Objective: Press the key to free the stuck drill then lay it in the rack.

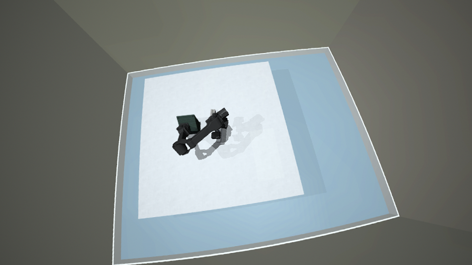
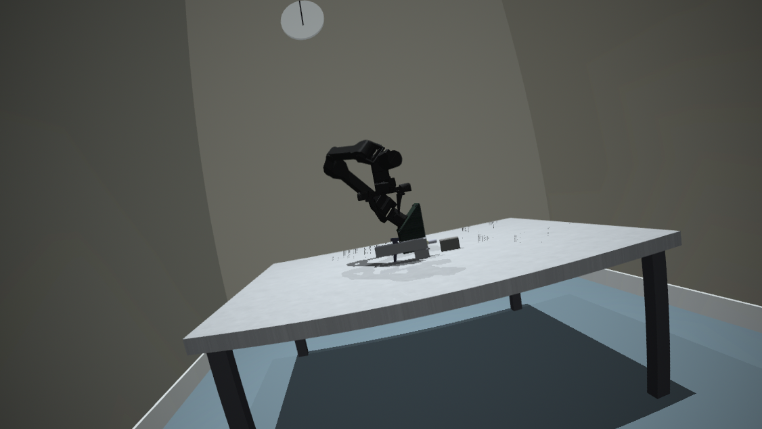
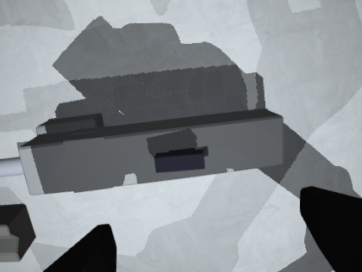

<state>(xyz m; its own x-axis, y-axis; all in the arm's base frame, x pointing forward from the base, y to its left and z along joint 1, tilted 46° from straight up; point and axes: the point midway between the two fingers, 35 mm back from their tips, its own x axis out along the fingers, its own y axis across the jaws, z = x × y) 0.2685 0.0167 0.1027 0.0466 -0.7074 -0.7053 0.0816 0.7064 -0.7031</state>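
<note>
Now: the drill 8 cm to the left of my gripper tip and 11 cm below it. From my gripper tip the other things lie so: grey rack: 6 cm behind, 20 cm to the left, 14 cm below; then dark blue key: 1 cm behind, 11 cm below; then long grey fixture: 3 cm to the left, 12 cm below.
</note>
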